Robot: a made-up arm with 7 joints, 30 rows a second.
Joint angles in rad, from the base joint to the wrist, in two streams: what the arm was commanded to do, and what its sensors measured. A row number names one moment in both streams.
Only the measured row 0 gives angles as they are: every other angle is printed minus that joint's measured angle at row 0.
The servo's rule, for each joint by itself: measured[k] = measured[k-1] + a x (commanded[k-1-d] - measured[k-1]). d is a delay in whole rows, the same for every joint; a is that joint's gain. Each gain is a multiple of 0.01, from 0.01 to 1. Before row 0 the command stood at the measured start. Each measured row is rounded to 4 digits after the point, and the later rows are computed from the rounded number. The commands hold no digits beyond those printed.
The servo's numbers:
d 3
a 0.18 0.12 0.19 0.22 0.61 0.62 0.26
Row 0, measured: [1.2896 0.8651 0.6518 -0.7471 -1.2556 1.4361 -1.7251]
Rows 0 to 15, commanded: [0.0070 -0.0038 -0.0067 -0.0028 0.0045 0.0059 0.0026]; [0.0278 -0.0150 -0.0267 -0.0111 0.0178 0.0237 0.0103]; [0.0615 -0.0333 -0.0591 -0.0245 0.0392 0.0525 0.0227]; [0.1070 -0.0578 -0.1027 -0.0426 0.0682 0.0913 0.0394]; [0.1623 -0.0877 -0.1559 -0.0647 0.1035 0.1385 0.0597]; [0.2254 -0.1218 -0.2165 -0.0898 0.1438 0.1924 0.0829]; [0.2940 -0.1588 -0.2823 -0.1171 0.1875 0.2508 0.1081]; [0.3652 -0.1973 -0.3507 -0.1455 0.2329 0.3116 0.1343]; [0.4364 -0.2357 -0.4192 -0.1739 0.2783 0.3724 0.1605]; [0.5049 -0.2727 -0.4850 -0.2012 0.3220 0.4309 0.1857]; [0.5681 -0.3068 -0.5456 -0.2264 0.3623 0.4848 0.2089]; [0.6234 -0.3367 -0.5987 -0.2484 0.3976 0.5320 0.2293]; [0.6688 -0.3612 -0.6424 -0.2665 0.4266 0.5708 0.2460]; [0.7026 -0.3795 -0.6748 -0.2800 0.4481 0.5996 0.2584]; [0.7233 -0.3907 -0.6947 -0.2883 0.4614 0.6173 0.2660]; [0.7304 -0.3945 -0.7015 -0.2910 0.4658 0.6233 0.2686]
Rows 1 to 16, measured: [0.0000 0.0000 0.0000 0.0000 0.0000 0.0000 0.0000]; [0.0000 0.0000 0.0000 0.0000 0.0000 0.0000 0.0000]; [0.0000 0.0000 0.0000 0.0000 0.0000 0.0000 0.0000]; [0.0013 -0.0005 -0.0013 -0.0006 0.0027 0.0037 0.0007]; [0.0061 -0.0022 -0.0061 -0.0029 0.0119 0.0161 0.0032]; [0.0161 -0.0059 -0.0162 -0.0077 0.0286 0.0387 0.0083]; [0.0325 -0.0121 -0.0326 -0.0154 0.0528 0.0713 0.0164]; [0.0559 -0.0212 -0.0560 -0.0262 0.0837 0.1130 0.0277]; [0.0864 -0.0333 -0.0865 -0.0402 0.1204 0.1622 0.0421]; [0.1238 -0.0484 -0.1237 -0.0571 0.1613 0.2171 0.0593]; [0.1673 -0.0663 -0.1668 -0.0765 0.2050 0.2757 0.0788]; [0.2157 -0.0866 -0.2148 -0.0979 0.2497 0.3357 0.1000]; [0.2678 -0.1089 -0.2661 -0.1206 0.2938 0.3947 0.1223]; [0.3219 -0.1326 -0.3192 -0.1439 0.3356 0.4506 0.1448]; [0.3762 -0.1571 -0.3723 -0.1669 0.3734 0.5011 0.1668]; [0.4289 -0.1816 -0.4236 -0.1888 0.4059 0.5443 0.1874]
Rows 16 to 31, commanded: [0.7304 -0.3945 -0.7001 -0.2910 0.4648 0.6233 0.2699]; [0.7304 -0.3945 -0.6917 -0.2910 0.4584 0.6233 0.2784]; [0.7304 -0.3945 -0.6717 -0.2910 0.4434 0.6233 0.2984]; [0.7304 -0.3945 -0.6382 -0.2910 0.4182 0.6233 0.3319]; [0.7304 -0.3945 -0.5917 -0.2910 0.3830 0.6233 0.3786]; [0.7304 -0.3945 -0.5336 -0.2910 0.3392 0.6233 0.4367]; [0.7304 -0.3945 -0.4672 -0.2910 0.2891 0.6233 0.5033]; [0.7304 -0.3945 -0.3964 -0.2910 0.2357 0.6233 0.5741]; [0.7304 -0.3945 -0.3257 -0.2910 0.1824 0.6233 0.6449]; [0.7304 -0.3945 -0.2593 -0.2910 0.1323 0.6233 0.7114]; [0.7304 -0.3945 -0.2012 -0.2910 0.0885 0.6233 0.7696]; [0.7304 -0.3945 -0.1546 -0.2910 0.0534 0.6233 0.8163]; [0.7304 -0.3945 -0.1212 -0.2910 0.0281 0.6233 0.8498]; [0.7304 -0.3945 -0.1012 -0.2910 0.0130 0.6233 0.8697]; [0.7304 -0.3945 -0.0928 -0.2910 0.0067 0.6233 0.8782]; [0.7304 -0.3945 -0.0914 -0.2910 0.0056 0.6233 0.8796]
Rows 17 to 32, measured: [0.4782 -0.2053 -0.4713 -0.2089 0.4316 0.5786 0.2059]; [0.5223 -0.2275 -0.5137 -0.2264 0.4498 0.6026 0.2215]; [0.5598 -0.2475 -0.5494 -0.2406 0.4596 0.6154 0.2337]; [0.5905 -0.2651 -0.5780 -0.2517 0.4628 0.6203 0.2431]; [0.6157 -0.2806 -0.5996 -0.2603 0.4601 0.6222 0.2523]; [0.6363 -0.2943 -0.6133 -0.2671 0.4499 0.6229 0.2643]; [0.6532 -0.3063 -0.6180 -0.2724 0.4306 0.6231 0.2819]; [0.6671 -0.3169 -0.6130 -0.2765 0.4016 0.6232 0.3070]; [0.6785 -0.3262 -0.5979 -0.2797 0.3635 0.6233 0.3407]; [0.6878 -0.3344 -0.5731 -0.2822 0.3181 0.6233 0.3830]; [0.6955 -0.3416 -0.5395 -0.2841 0.2678 0.6233 0.4327]; [0.7018 -0.3479 -0.4989 -0.2856 0.2157 0.6233 0.4879]; [0.7069 -0.3535 -0.4534 -0.2868 0.1648 0.6233 0.5460]; [0.7111 -0.3584 -0.4055 -0.2877 0.1183 0.6233 0.6041]; [0.7146 -0.3627 -0.3578 -0.2884 0.0787 0.6233 0.6593]; [0.7174 -0.3665 -0.3128 -0.2890 0.0478 0.6233 0.7088]
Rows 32 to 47, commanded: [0.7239 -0.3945 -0.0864 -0.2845 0.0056 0.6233 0.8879]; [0.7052 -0.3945 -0.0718 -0.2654 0.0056 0.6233 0.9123]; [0.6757 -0.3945 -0.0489 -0.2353 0.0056 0.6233 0.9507]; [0.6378 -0.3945 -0.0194 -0.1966 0.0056 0.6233 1.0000]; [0.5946 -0.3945 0.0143 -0.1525 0.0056 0.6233 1.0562]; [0.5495 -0.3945 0.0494 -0.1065 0.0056 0.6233 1.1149]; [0.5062 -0.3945 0.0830 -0.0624 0.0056 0.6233 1.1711]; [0.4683 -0.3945 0.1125 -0.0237 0.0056 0.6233 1.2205]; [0.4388 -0.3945 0.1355 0.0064 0.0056 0.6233 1.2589]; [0.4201 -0.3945 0.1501 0.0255 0.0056 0.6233 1.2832]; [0.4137 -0.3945 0.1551 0.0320 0.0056 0.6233 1.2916]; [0.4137 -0.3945 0.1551 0.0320 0.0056 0.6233 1.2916]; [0.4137 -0.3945 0.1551 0.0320 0.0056 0.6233 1.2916]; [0.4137 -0.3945 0.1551 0.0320 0.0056 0.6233 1.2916]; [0.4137 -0.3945 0.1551 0.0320 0.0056 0.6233 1.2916]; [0.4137 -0.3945 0.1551 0.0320 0.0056 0.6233 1.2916]
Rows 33 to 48, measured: [0.7197 -0.3699 -0.2726 -0.2894 0.0266 0.6233 0.7506]; [0.7216 -0.3729 -0.2384 -0.2898 0.0145 0.6233 0.7838]; [0.7232 -0.3755 -0.2105 -0.2901 0.0091 0.6233 0.8087]; [0.7233 -0.3778 -0.1869 -0.2889 0.0070 0.6233 0.8293]; [0.7200 -0.3798 -0.1650 -0.2837 0.0061 0.6233 0.8509]; [0.7120 -0.3816 -0.1429 -0.2731 0.0058 0.6233 0.8768]; [0.6986 -0.3831 -0.1194 -0.2563 0.0057 0.6233 0.9088]; [0.6799 -0.3845 -0.0940 -0.2335 0.0056 0.6233 0.9471]; [0.6564 -0.3857 -0.0668 -0.2056 0.0056 0.6233 0.9907]; [0.6294 -0.3868 -0.0383 -0.1741 0.0056 0.6233 1.0376]; [0.6004 -0.3877 -0.0096 -0.1410 0.0056 0.6233 1.0852]; [0.5713 -0.3885 0.0180 -0.1086 0.0056 0.6233 1.1304]; [0.5441 -0.3892 0.0431 -0.0791 0.0056 0.6233 1.1701]; [0.5206 -0.3898 0.0644 -0.0547 0.0056 0.6233 1.2017]; [0.5014 -0.3904 0.0816 -0.0356 0.0056 0.6233 1.2251]; [0.4856 -0.3909 0.0956 -0.0207 0.0056 0.6233 1.2424]
